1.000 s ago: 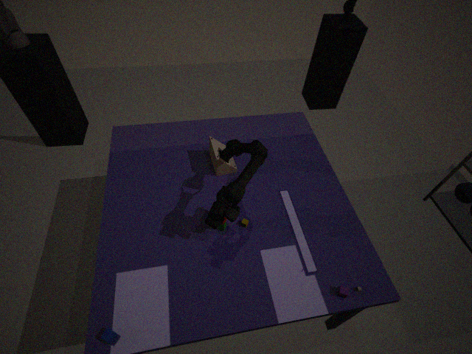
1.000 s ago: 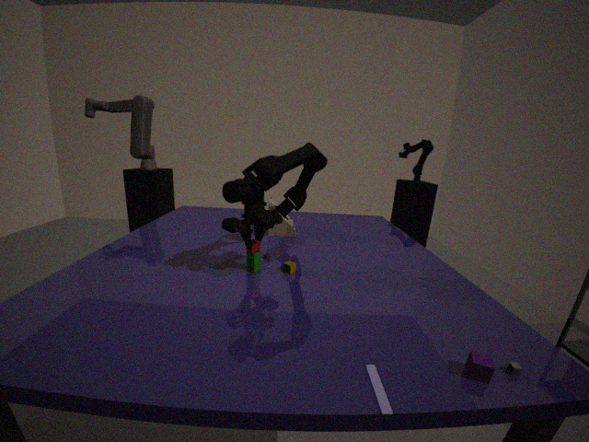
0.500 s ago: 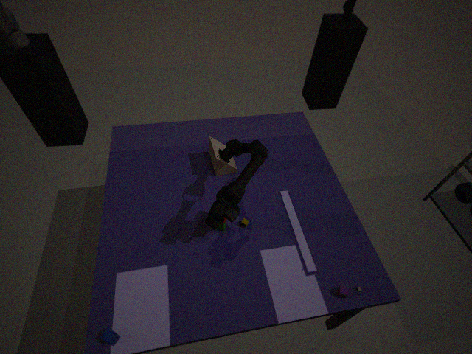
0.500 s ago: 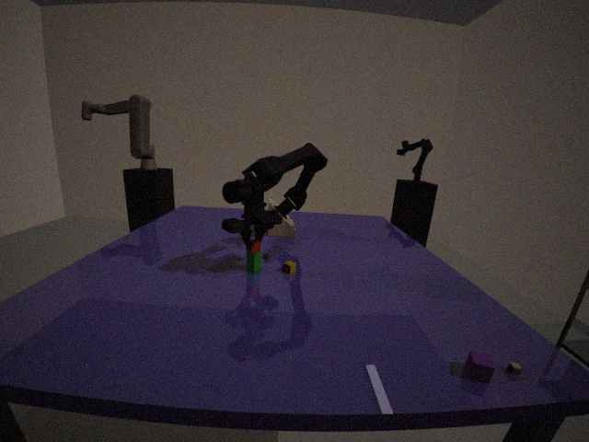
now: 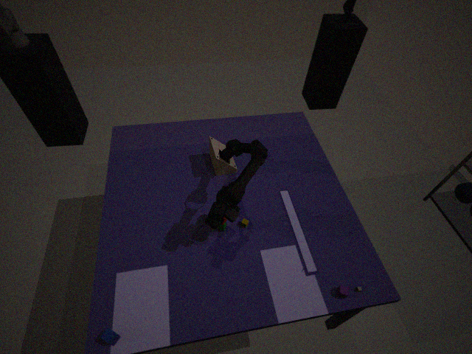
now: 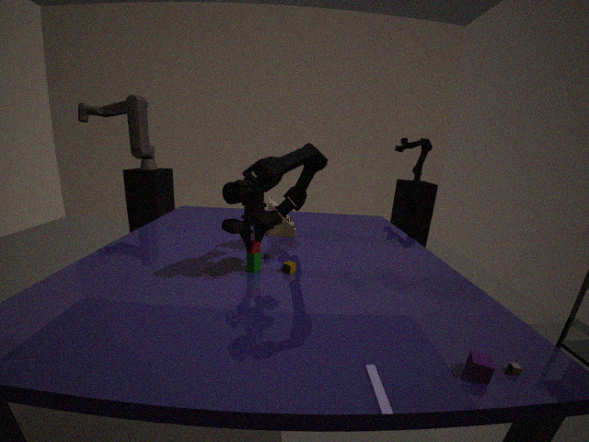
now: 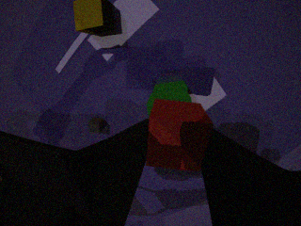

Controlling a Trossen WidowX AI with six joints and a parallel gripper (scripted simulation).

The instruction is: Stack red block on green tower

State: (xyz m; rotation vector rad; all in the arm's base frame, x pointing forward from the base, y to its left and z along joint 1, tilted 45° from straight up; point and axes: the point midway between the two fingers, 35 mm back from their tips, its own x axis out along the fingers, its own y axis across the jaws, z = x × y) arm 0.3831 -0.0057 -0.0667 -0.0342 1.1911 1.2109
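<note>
My gripper tip is 10 mm below the red block. Also, from my gripper tip: magenta block 490 mm to the left, 380 mm ahead, 50 mm below; yellow block 120 mm to the left, 60 mm below, 10 mm behind.
</note>
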